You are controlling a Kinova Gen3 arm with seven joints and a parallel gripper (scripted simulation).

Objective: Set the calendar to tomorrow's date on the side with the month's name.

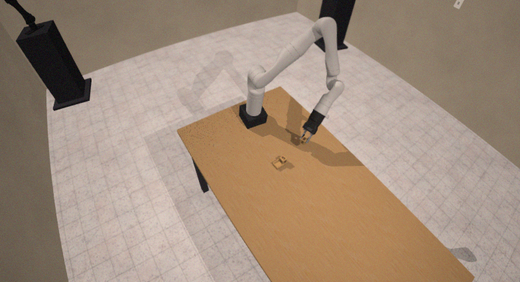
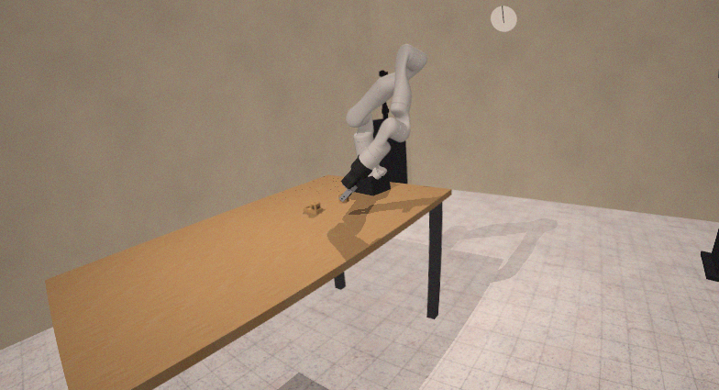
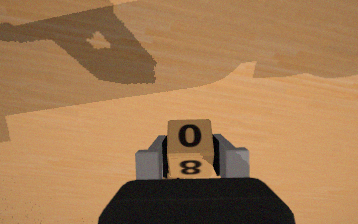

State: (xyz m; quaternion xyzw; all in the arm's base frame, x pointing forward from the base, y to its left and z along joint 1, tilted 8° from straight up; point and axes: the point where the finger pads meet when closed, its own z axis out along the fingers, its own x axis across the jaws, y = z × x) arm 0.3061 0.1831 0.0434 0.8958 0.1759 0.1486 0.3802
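Right now the wooden date cube is 1 cm to the right of my hand and 1 cm below it. The rest, counted from my hand: wooden tray (17 cm to the right, 8 cm below, 5 cm ahead).
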